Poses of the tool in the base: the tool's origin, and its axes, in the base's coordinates. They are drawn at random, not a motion.
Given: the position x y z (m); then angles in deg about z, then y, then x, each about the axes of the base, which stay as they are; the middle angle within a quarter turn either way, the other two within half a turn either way.
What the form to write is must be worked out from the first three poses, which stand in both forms.
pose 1, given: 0.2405 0.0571 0.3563 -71.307 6.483 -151.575
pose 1, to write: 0.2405 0.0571 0.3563 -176.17 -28.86 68.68
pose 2, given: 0.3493 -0.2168 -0.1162 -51.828 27.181 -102.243
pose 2, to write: 0.3493 -0.2168 -0.1162 -109.67 -55.91 -11.23
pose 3, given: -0.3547 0.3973 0.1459 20.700 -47.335 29.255
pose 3, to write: -0.3547 0.3973 0.1459 21.29 -50.61 -2.51
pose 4, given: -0.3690 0.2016 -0.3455 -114.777 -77.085 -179.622
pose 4, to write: -0.3690 0.2016 -0.3455 -104.22 -24.49 95.91
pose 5, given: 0.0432 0.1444 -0.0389 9.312 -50.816 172.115
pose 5, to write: 0.0432 0.1444 -0.0389 157.47 47.35 -23.04
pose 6, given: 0.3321 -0.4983 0.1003 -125.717 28.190 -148.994
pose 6, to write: 0.3321 -0.4983 0.1003 140.20 -10.48 121.55
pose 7, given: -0.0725 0.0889 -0.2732 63.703 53.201 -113.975
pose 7, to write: -0.0725 0.0889 -0.2732 -109.26 42.46 -68.92
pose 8, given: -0.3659 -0.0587 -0.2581 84.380 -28.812 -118.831
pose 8, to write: -0.3659 -0.0587 -0.2581 161.00 63.46 -78.93
